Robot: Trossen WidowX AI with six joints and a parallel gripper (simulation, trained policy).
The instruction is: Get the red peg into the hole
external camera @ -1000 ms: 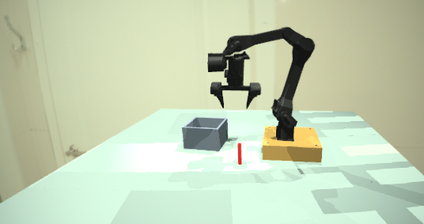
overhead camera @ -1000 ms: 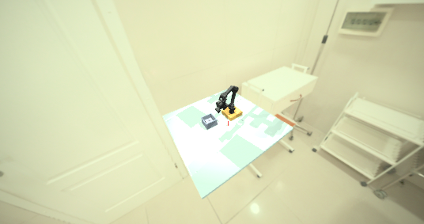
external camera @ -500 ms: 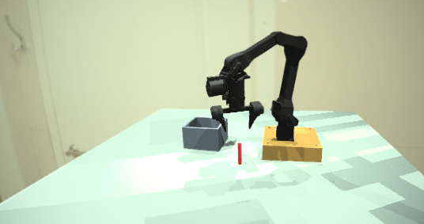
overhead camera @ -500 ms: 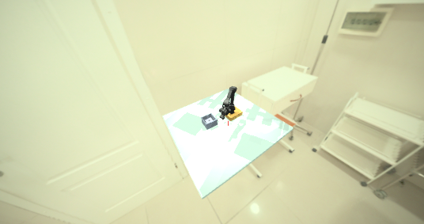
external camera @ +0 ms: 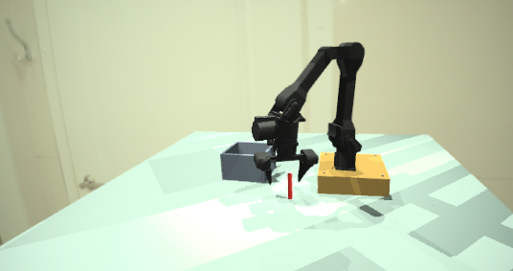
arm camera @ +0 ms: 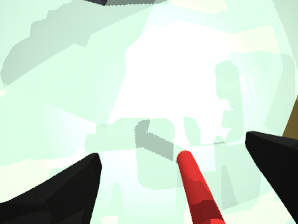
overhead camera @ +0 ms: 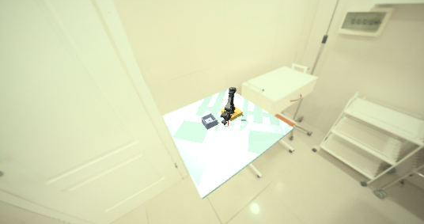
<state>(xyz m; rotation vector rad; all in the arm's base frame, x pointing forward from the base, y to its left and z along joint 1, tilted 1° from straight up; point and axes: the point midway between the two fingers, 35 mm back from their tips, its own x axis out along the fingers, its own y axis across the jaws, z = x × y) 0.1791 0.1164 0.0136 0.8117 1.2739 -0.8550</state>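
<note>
Now: gripper tip 2 cm past the red peg and 2 cm to the right of it. The rest, counted from my gripper tip: grey box (16 cm ahead, 16 cm to the right, 1 cm below); plate (16 cm ahead, 16 cm to the right).
</note>
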